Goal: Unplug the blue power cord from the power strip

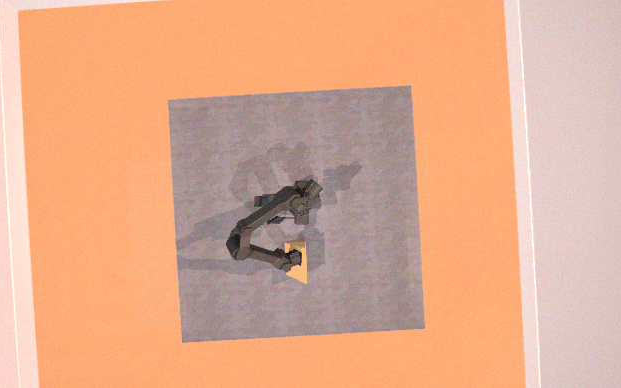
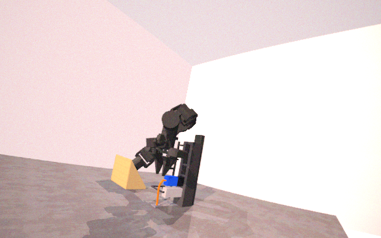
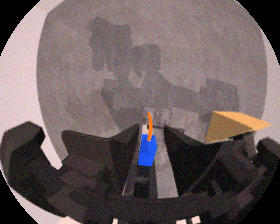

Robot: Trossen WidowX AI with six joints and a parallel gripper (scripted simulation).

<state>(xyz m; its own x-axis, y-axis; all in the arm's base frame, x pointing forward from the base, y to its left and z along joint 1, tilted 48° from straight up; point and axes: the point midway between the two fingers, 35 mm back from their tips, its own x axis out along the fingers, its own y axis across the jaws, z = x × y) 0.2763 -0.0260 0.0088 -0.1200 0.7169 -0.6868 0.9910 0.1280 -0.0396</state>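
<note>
Now: gripper tip 10 mm past the blue plug, 70 mm to the right of it and 10 mm above it.
</note>
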